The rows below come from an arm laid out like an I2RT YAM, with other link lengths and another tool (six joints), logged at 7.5 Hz.
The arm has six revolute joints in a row. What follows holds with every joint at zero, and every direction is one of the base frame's.
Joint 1 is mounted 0.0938 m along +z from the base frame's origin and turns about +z.
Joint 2 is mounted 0.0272 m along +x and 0.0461 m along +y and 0.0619 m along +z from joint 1 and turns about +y.
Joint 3 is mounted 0.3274 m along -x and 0.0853 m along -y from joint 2 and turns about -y.
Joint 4 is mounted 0.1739 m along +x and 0.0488 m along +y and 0.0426 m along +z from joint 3 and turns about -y.
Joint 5 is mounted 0.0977 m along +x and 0.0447 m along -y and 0.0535 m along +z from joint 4 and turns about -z.
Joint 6 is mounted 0.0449 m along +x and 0.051 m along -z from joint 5 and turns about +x.
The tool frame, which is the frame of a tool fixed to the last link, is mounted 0.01 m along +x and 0.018 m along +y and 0.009 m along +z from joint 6; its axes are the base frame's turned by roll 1.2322, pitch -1.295 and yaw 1.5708 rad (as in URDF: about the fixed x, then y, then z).
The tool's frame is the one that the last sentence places.
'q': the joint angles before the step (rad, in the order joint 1, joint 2, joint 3, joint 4, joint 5, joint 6). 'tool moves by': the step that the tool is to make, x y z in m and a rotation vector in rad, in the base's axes. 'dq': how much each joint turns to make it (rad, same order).
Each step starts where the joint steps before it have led.
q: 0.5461 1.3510 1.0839 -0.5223 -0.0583 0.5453
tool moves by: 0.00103 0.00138 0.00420 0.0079 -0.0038 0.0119
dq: -0.0004 0.0033 0.0202 -0.0099 -0.0121 -0.0053
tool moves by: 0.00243 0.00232 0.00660 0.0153 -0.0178 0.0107
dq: 0.0004 0.0041 0.0234 0.0036 -0.0101 -0.0044
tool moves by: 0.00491 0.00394 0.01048 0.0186 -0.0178 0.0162
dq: -0.0008 0.0141 0.0498 -0.0114 -0.0170 -0.0067
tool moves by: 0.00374 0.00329 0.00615 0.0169 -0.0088 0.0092
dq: 0.0008 0.0118 0.0296 -0.0013 -0.0128 0.0018
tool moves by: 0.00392 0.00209 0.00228 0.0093 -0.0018 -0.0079
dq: 0.0000 0.0116 0.0149 0.0042 0.0014 0.0105
